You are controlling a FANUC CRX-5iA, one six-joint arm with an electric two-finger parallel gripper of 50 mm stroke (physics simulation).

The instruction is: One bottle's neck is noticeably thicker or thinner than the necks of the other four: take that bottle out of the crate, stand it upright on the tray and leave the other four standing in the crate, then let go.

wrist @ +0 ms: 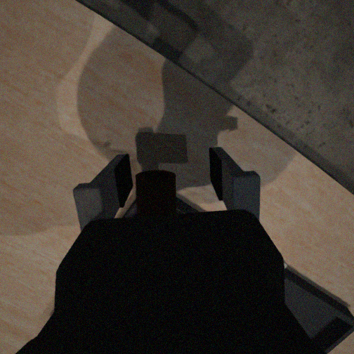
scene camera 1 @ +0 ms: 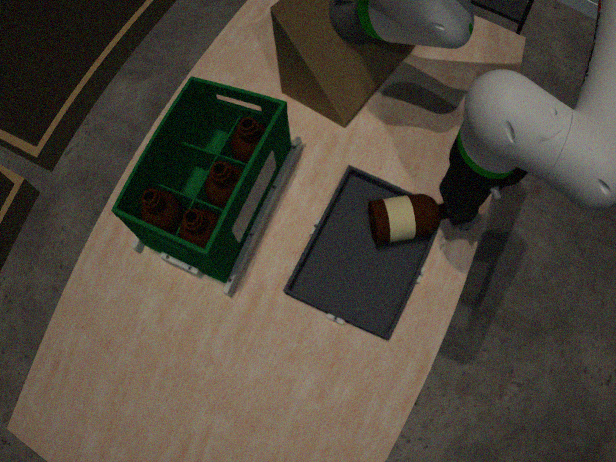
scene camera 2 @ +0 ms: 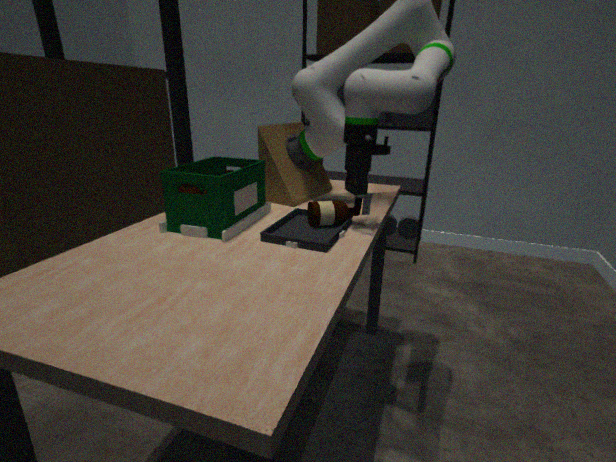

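Where they show: gripper, fingertip midpoint: (scene camera 1: pixel 460 213) (scene camera 2: pixel 361 211); arm's base, origin of the base link: (scene camera 1: pixel 355 10) (scene camera 2: pixel 299 152).
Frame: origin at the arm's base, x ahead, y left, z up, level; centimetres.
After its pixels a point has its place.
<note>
A brown bottle with a cream label (scene camera 1: pixel 400 219) @[y 28.1, x 29.8, z -8.7 cm] (scene camera 2: pixel 327 213) @[y 29.7, x 31.2, z -11.1 cm] (wrist: pixel 156 195) lies on its side across the dark grey tray (scene camera 1: pixel 345 265) @[y 24.1, x 39.4, z -15.8 cm] (scene camera 2: pixel 292 231) @[y 22.5, x 39.0, z -15.8 cm] (wrist: pixel 312 300). Its neck points out over the tray's edge. My gripper (scene camera 2: pixel 362 205) @[y 36.2, x 21.1, z -12.0 cm] (wrist: pixel 169 167) is open and points down. In the wrist view the neck is between the spread fingers, nearer the left one, and neither finger visibly touches it. In scene camera 1 the gripper body hides the neck's end. Several brown bottles (scene camera 1: pixel 160 207) @[y -2.8, x 51.9, z -2.6 cm] (scene camera 1: pixel 197 226) @[y 5.2, x 50.9, z -1.1 cm] (scene camera 1: pixel 223 184) @[y 3.6, x 43.0, z -2.4 cm] (scene camera 1: pixel 247 137) @[y 1.7, x 34.6, z -1.8 cm] stand in the green crate (scene camera 1: pixel 216 260) @[y 9.8, x 52.8, z -4.1 cm] (scene camera 2: pixel 206 215) @[y 4.9, x 54.8, z -10.0 cm].
Light grey rails (scene camera 1: pixel 265 215) @[y 8.1, x 40.3, z -14.5 cm] (scene camera 2: pixel 247 221) @[y 8.6, x 42.2, z -14.6 cm] run beside the crate. A brown wedge-shaped block (scene camera 1: pixel 320 65) @[y 1.8, x 14.7, z -3.1 cm] (scene camera 2: pixel 285 170) @[y 2.7, x 13.3, z -4.5 cm] stands at the back, behind the tray and beside the crate. The table's edge (wrist: pixel 215 90) runs close beyond the gripper. A shelf rack (scene camera 2: pixel 427 170) stands behind the table.
</note>
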